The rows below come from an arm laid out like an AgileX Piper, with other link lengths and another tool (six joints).
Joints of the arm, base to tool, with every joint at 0 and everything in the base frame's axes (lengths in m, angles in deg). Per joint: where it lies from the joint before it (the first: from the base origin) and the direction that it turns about. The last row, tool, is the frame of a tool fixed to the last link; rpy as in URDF.
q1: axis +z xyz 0 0 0.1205
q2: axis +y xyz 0 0 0
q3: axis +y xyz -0.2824 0 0.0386
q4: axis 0.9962 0 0.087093 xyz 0.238 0 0.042
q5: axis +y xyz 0 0 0
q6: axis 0.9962 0 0.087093 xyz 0.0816 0 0.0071
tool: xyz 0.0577 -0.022 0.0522 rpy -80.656 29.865 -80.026
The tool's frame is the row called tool.
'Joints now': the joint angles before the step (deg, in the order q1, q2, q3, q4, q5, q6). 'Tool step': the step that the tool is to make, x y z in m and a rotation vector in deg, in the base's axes. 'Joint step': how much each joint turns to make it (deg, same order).
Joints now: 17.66 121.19 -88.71 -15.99 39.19 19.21
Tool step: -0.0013 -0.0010 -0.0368 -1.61 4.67 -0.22
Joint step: 0.00 4.08 0.00 0.00 0.89 0.01
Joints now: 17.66 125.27 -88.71 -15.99 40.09 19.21
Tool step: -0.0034 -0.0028 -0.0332 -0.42 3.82 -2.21
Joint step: 0.00 3.75 0.00 0.24 0.41 2.11
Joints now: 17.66 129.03 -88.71 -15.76 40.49 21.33
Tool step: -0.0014 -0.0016 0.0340 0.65 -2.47 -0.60
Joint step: 0.00 -4.21 0.02 0.10 1.74 0.16
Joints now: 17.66 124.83 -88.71 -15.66 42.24 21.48
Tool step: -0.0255 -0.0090 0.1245 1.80 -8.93 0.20
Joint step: 0.12 -16.03 0.01 0.55 6.80 -2.16
